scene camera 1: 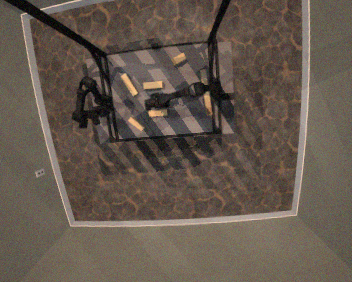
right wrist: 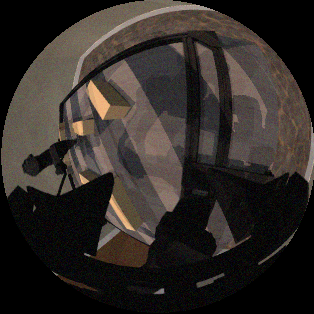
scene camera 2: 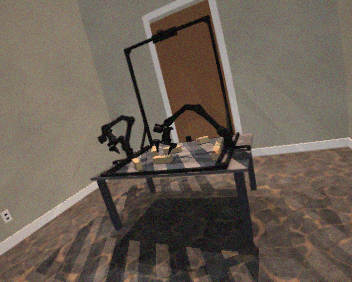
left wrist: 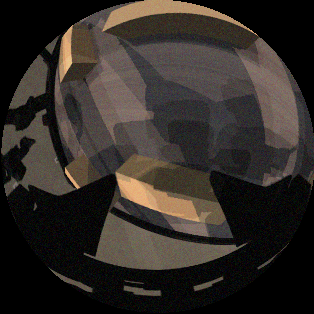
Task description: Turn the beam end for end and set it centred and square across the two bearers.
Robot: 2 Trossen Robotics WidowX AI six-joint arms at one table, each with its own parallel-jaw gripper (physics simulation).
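Frame: origin at the left arm's base, x left, y back, z up, level; metres.
Where they show: left gripper, fingertip midpoint: [scene camera 1: 155, 107] [right wrist: 76, 140] [scene camera 2: 162, 153] [left wrist: 163, 177]; right gripper, fingertip midpoint: [scene camera 1: 107, 113] [right wrist: 161, 175] [scene camera 2: 122, 150] [left wrist: 30, 145]; left arm's base, link origin: [scene camera 1: 215, 88] [scene camera 2: 229, 145]; right arm's base, link origin: [scene camera 1: 107, 99] [right wrist: 195, 206] [scene camera 2: 130, 157] [left wrist: 47, 99].
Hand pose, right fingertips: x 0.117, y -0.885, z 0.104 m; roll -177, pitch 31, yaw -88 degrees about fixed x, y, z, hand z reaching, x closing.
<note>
Things, the pixels of their top centre, and the offset from my right fingertips.
- long block, top centre: [right wrist: 116, 208] [scene camera 1: 129, 84] dx -0.208, dy +0.186, dz -0.073 m
- short slanted block, top centre: [left wrist: 82, 193] [right wrist: 94, 96] [scene camera 2: 136, 160] [scene camera 1: 136, 124] dx +0.117, dy +0.207, dz -0.060 m
Several pale wooden blocks lie on the table; I cannot tell which is the beam or a bearer. One block [scene camera 1: 158, 113] [scene camera 2: 163, 159] [left wrist: 165, 186] lies by my left gripper [scene camera 1: 151, 104] [scene camera 2: 163, 150] [left wrist: 163, 177], which is open and low over the table, holding nothing. In the left wrist view this block shows between the fingers, its right end partly hidden. Another block [scene camera 1: 153, 85] [left wrist: 177, 22] lies roughly parallel, farther up. A long block [scene camera 1: 129, 84] [left wrist: 79, 47] [right wrist: 122, 205] lies slanted. My right gripper [scene camera 2: 115, 149] [right wrist: 161, 175] is open and empty, off at the left.
A short slanted block [scene camera 1: 136, 124] [scene camera 2: 137, 163] [right wrist: 107, 102] lies at the lower left. Another block [scene camera 1: 179, 59] [scene camera 2: 202, 139] lies at the back, and one [scene camera 1: 207, 103] [scene camera 2: 217, 149] by the right edge. A black frame [scene camera 1: 165, 136] [scene camera 2: 218, 70] surrounds the table.
</note>
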